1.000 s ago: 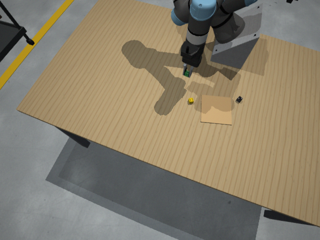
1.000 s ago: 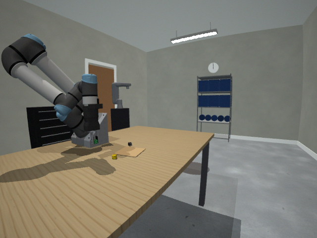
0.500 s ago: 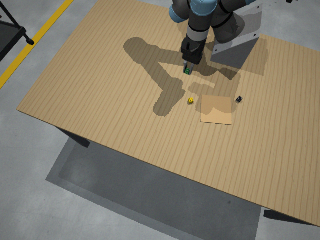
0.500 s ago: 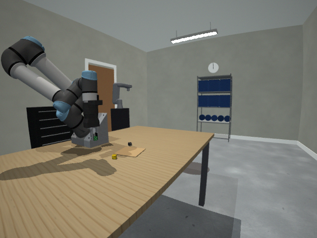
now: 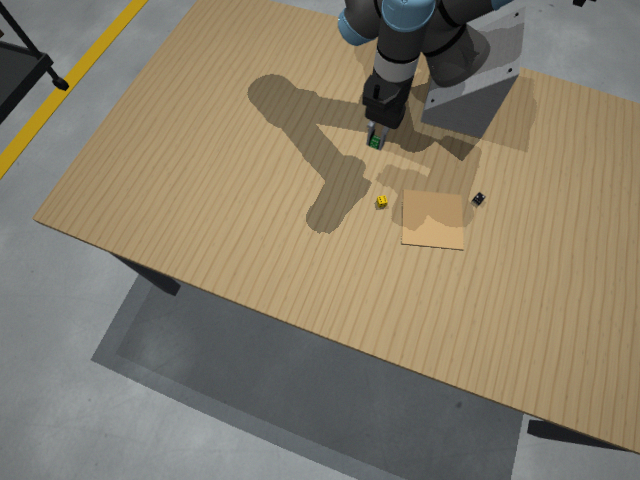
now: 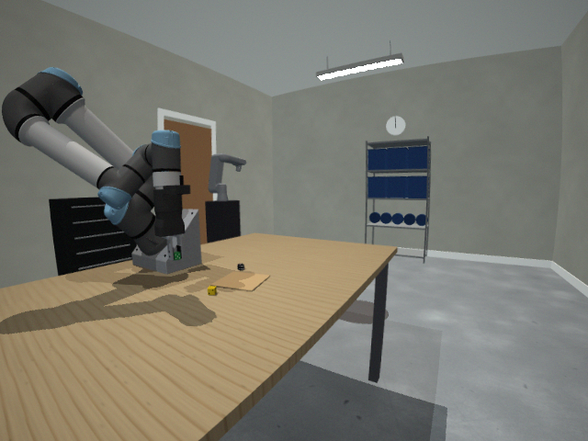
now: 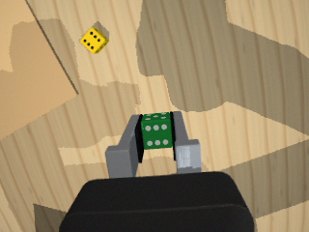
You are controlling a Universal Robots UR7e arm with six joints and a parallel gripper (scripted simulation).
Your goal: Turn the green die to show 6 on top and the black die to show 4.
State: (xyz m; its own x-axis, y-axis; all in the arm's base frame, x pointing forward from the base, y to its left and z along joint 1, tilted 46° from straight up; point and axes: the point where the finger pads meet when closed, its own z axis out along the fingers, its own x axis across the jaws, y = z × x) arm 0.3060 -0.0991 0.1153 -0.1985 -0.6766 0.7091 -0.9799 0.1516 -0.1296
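The tan mat lies 17 cm to the left of my hand, 12 cm below it and 9 cm ahead of it. Also, from my hand: green die (1 cm below); then yellow die (11 cm below, 8 cm ahead, 5 cm to the left); then black die (27 cm to the left, 11 cm below, 1 cm ahead).
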